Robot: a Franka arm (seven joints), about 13 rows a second.
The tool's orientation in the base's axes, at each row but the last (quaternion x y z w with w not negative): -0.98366 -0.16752 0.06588 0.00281; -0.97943 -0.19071 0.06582 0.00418; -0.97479 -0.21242 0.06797 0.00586; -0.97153 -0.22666 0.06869 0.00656; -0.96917 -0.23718 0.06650 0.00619; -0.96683 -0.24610 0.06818 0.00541; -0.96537 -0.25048 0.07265 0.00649
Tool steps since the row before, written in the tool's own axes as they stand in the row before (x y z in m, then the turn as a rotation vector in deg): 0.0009 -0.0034 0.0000 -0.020 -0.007 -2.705; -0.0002 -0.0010 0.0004 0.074 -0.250 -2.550; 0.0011 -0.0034 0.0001 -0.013 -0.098 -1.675; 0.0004 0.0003 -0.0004 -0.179 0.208 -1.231; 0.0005 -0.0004 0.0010 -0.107 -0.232 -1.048; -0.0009 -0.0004 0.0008 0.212 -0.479 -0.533; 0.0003 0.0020 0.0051 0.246 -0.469 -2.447
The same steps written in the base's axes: -0.0003 0.0035 0.0000 0.332 0.045 2.684; -0.0006 0.0008 -0.0003 0.308 0.303 2.527; -0.0004 0.0035 -0.0001 0.174 0.113 1.665; 0.0005 -0.0001 0.0003 0.100 -0.243 1.234; 0.0001 0.0006 -0.0010 -0.062 0.177 1.062; -0.0011 -0.0001 -0.0007 0.028 0.534 0.522; 0.0005 -0.0017 -0.0052 0.337 0.588 2.410
